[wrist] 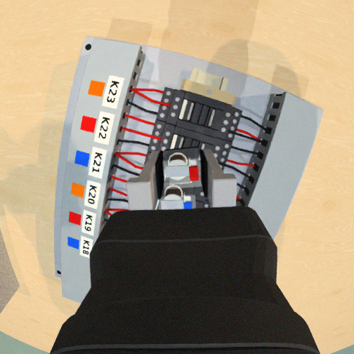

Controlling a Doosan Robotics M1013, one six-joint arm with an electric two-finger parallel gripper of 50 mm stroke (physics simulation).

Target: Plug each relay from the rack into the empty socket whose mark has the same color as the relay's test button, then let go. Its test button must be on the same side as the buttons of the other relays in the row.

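Observation:
My gripper (pixel 181 164) is shut on a relay with a clear top, a coil window and a red test button (pixel 194 173) on its right side in the view. The relay (pixel 176 171) stands over the socket row, partly covering it; its pins and underside are hidden, so I cannot tell whether it touches a socket. Another relay (pixel 171 204), with a blue test button (pixel 188 205) also on the right, shows just below it, mostly hidden by the gripper body. The K23 socket (pixel 198 114) and, partly, the K22 socket (pixel 186 140) show empty slots. The rack does not show.
The grey panel (pixel 301 127) carries marks: K23 orange (pixel 96 88), K22 red (pixel 88 123), K21 blue (pixel 82 158), K20 orange (pixel 77 189), K19 red (pixel 74 217), K18 blue (pixel 73 242). Slotted wire ducts with red and black wires flank the sockets. A beige end block (pixel 209 90) stands above K23.

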